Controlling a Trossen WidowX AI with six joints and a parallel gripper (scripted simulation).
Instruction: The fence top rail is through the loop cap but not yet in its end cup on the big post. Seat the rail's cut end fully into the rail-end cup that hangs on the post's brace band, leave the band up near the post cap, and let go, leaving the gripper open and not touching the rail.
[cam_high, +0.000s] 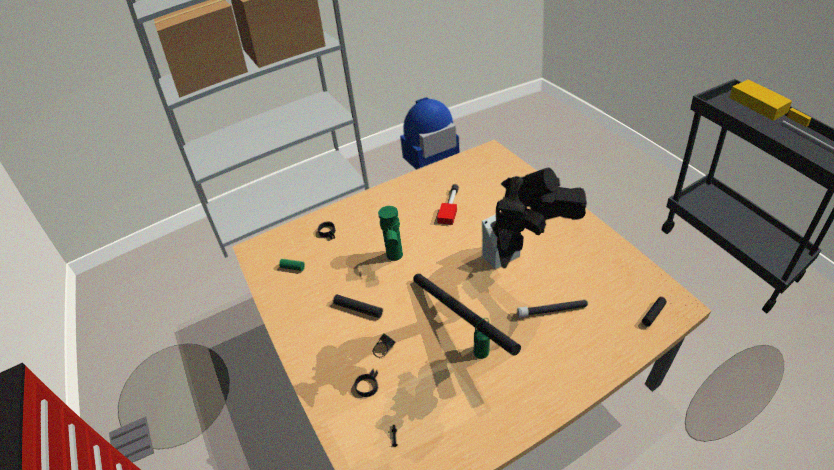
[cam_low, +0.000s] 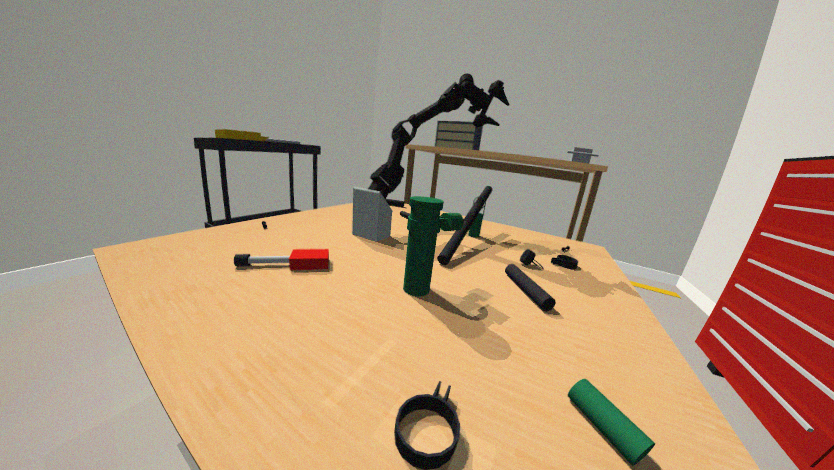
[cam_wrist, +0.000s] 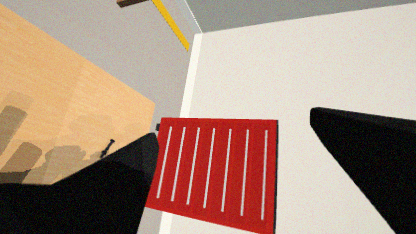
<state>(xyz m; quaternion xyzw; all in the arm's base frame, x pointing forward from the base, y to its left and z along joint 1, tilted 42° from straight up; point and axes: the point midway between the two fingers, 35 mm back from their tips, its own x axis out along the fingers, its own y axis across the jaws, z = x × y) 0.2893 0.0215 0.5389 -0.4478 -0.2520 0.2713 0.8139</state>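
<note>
Now: gripper tip 1 cm short of the green rail-end cup, 58 cm to the left of it and 35 cm above it. Also, from my gripper tip: green tube (33 cm ahead, 80 cm to the right, 48 cm below); red-handled tool (35 cm behind, 75 cm to the right, 48 cm below).
</note>
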